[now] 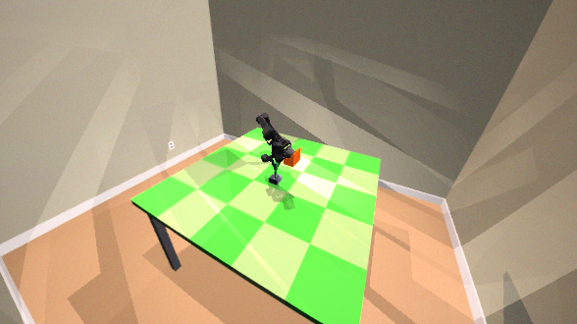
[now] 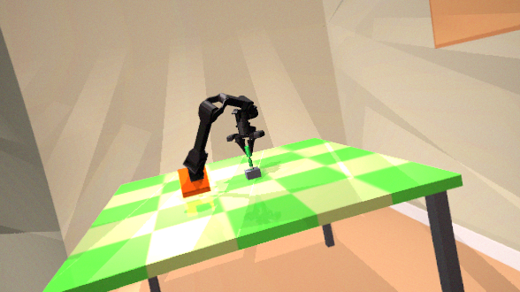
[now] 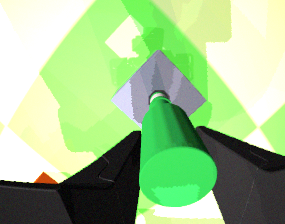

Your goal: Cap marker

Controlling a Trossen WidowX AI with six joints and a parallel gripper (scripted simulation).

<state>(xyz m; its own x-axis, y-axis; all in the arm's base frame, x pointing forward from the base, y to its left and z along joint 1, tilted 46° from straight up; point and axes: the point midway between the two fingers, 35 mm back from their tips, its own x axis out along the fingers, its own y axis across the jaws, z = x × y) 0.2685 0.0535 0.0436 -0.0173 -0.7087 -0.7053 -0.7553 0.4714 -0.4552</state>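
The grey holder block is 100 mm below my gripper tip. The rest, counted from my gripper tip: green cap: 10 mm above.
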